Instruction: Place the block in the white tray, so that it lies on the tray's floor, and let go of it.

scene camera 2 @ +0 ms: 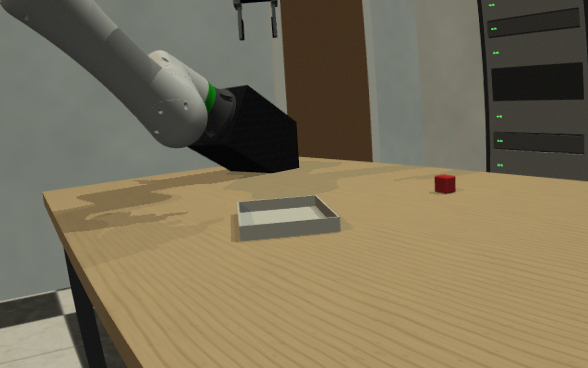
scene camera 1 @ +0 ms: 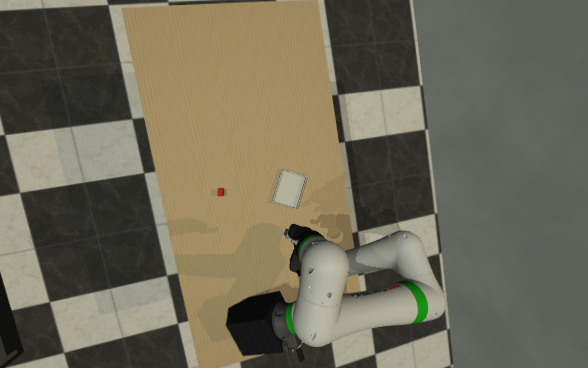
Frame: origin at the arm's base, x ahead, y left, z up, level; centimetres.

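Seen in the pictures: gripper, fingertip midpoint: (scene camera 2: pixel 258 38) (scene camera 1: pixel 292 234); arm's base, link origin: (scene camera 2: pixel 215 116) (scene camera 1: pixel 281 319).
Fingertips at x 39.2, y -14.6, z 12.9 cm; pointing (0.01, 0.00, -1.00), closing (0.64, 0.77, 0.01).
Pixels of each thing's top centre, then the offset from my fingertips to it. Level surfaces: height alone.
- red block, top centre: (scene camera 2: pixel 444 175) (scene camera 1: pixel 220 192) dx +21.6, dy +23.9, dz -26.4 cm
- white tray, top centre: (scene camera 2: pixel 282 208) (scene camera 1: pixel 289 189) dx +13.0, dy -7.7, dz -27.3 cm
- wooden table, surface height: dz -29.3 cm
The red block (scene camera 1: pixel 220 192) (scene camera 2: pixel 444 184) lies on the wooden table, to the left of the tray in scene camera 1 and to its right and farther back in scene camera 2. The white tray (scene camera 1: pixel 289 189) (scene camera 2: pixel 290 229) is a shallow, empty, low-walled box on the table. My gripper (scene camera 2: pixel 257 37) is open and empty, high above the table, with its two fingers pointing down at the top of scene camera 2. In scene camera 1 the gripper shows below the tray, partly hidden by the arm, and its fingertips are hard to make out.
The robot's black base block (scene camera 1: pixel 257 324) (scene camera 2: pixel 265 132) stands at one end of the wooden table (scene camera 1: pixel 225 100) (scene camera 2: pixel 350 300). The white arm (scene camera 1: pixel 372 312) (scene camera 2: pixel 85 50) reaches over the table's side. A dark rack with green lights (scene camera 2: pixel 537 117) stands behind the table.
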